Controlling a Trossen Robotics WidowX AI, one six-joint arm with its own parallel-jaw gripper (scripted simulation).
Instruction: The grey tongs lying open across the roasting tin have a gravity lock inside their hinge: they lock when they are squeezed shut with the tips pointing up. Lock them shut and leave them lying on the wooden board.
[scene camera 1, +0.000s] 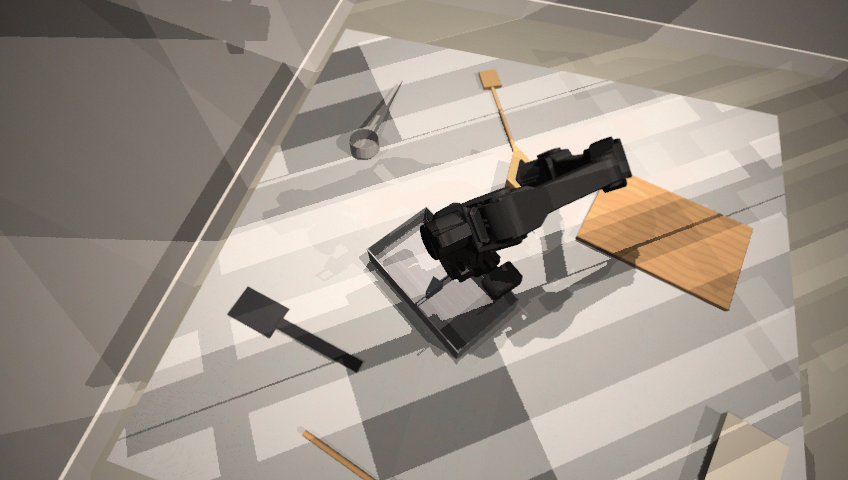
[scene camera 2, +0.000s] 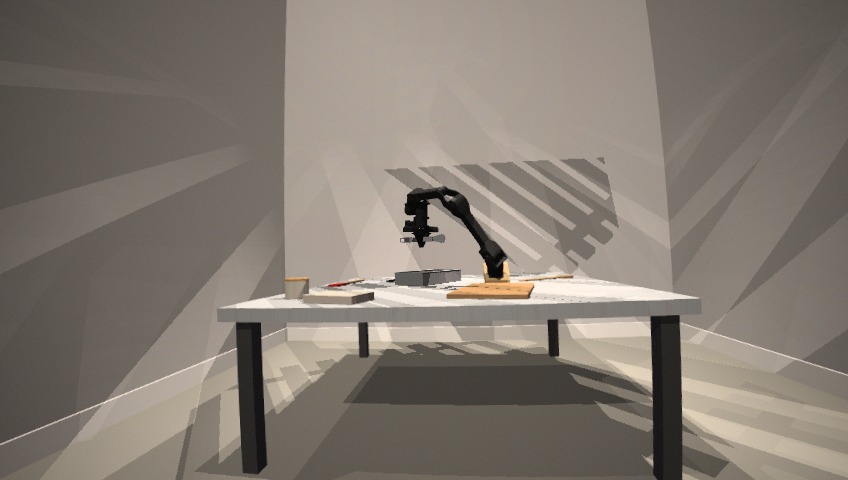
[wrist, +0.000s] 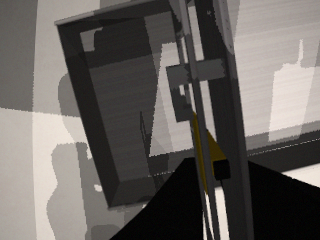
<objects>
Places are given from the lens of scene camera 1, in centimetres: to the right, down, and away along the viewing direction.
my gripper (scene camera 1: 468, 269): 8, 6, 89
black spatula (scene camera 1: 254, 309): -38, 15, 103
grey pan (scene camera 1: 364, 143): -16, -26, 125
roasting tin (scene camera 1: 459, 315): 8, 16, 102
The marked spots on the black spatula and the grey pan are 51 cm apart.
</objects>
